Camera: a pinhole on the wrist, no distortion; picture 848 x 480 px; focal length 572.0 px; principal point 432.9 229.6 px. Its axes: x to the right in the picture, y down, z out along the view. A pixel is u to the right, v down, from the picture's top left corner.
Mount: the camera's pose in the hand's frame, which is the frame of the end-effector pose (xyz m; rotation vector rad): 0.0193 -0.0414 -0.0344 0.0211 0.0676 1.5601
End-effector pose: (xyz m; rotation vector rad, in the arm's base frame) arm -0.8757 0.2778 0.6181 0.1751 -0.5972 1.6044
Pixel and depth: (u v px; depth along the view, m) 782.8 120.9 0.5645
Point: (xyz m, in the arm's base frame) -1.3251 0.1745 1.0401
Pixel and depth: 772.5 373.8 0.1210
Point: -0.9283 0.2336 0.6802
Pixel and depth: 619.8 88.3 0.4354
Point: -1.0961 0.2269 0.9878
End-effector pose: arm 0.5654 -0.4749 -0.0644 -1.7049 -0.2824 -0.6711
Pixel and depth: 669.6 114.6 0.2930
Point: 0.7587 -0.2735 -0.1089
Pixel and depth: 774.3 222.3 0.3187
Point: 0.7610 -0.2568 -0.1991
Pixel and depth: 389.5 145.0 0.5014
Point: 0.7578 -0.0375 0.0066
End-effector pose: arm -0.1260 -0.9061 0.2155 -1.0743 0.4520 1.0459
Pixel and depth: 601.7 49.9 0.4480
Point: -0.1934 -0.4575 0.2060
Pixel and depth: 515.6 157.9 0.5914
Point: -0.2099 -0.3587 0.3369
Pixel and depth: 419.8 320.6 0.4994
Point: -0.1872 -0.5128 0.4680
